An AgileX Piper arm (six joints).
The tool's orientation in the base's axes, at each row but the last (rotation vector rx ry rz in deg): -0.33, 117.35, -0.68; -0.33, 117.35, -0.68; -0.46, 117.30, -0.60; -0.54, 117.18, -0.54; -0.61, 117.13, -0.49; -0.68, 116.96, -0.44; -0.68, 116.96, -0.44; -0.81, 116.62, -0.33; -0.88, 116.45, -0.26; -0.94, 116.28, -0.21; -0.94, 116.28, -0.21; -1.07, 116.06, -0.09
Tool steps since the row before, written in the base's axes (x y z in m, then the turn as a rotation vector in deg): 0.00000, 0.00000, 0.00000, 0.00, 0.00, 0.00; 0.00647, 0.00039, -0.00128, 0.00, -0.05, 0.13; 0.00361, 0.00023, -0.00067, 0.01, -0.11, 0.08; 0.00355, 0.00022, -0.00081, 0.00, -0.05, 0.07; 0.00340, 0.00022, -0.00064, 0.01, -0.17, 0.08; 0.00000, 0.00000, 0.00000, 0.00, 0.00, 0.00; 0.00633, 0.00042, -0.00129, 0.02, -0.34, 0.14; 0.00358, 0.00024, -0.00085, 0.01, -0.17, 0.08; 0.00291, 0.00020, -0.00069, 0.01, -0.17, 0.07; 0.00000, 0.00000, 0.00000, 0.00, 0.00, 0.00; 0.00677, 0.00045, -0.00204, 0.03, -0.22, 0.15; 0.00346, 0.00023, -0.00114, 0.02, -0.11, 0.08
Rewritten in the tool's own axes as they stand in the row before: 0.00000, 0.00000, 0.00000, 0.00, 0.00, 0.00; -0.00184, 0.00041, 0.00633, -0.11, -0.05, -0.06; -0.00106, 0.00023, 0.00351, -0.07, -0.11, -0.03; -0.00090, 0.00022, 0.00353, -0.06, -0.05, -0.03; -0.00098, 0.00021, 0.00332, -0.07, -0.17, -0.03; 0.00000, 0.00000, 0.00000, 0.00, 0.00, 0.00; -0.00173, 0.00040, 0.00623, -0.13, -0.34, -0.05; -0.00085, 0.00022, 0.00358, -0.07, -0.17, -0.03; -0.00068, 0.00018, 0.00291, -0.06, -0.17, -0.02; 0.00000, 0.00000, 0.00000, 0.00, 0.00, 0.00; -0.00117, 0.00040, 0.00698, -0.14, -0.22, -0.04; -0.00050, 0.00020, 0.00361, -0.08, -0.11, -0.02
